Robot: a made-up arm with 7 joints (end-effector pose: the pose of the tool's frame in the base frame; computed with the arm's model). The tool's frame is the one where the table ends.
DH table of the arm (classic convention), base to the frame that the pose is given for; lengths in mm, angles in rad. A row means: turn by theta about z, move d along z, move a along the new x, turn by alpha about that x. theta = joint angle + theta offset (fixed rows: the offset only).
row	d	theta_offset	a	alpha
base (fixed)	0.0	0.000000	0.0	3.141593
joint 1	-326.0	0.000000	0.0	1.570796
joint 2	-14.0	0.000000	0.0	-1.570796
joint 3	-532.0	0.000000	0.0	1.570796
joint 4	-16.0	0.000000	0.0	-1.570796
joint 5	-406.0	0.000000	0.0	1.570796
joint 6	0.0	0.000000	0.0	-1.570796
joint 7	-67.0	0.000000	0.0	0.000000
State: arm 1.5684 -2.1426 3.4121 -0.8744 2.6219 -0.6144 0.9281
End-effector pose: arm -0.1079 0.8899 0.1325 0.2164 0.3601 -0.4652 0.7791
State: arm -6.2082 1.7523 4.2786 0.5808 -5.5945 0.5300 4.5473
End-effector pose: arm 0.9217 0.1840 0.2433 0.6295 0.2985 -0.6221 0.3572
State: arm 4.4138 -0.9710 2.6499 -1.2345 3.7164 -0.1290 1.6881
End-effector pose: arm -0.0988 -0.4052 1.0329 0.0535 -0.9649 0.0641 -0.2490
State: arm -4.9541 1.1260 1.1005 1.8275 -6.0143 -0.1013 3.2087
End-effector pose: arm -0.3065 -0.5510 0.3297 0.6740 -0.4198 0.2775 -0.5408
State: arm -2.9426 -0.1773 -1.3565 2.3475 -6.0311 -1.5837 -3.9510
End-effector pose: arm -0.0789 -0.3033 0.6281 0.2547 -0.4948 -0.7685 -0.3158
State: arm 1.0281 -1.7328 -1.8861 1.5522 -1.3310 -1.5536 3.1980
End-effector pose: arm 0.0617 0.6681 0.1880 0.0997 0.2459 -0.9349 0.2357
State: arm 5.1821 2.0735 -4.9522 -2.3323 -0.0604 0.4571 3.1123
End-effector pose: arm -0.1809 0.3729 0.3009 0.2167 -0.6349 0.5071 -0.5411
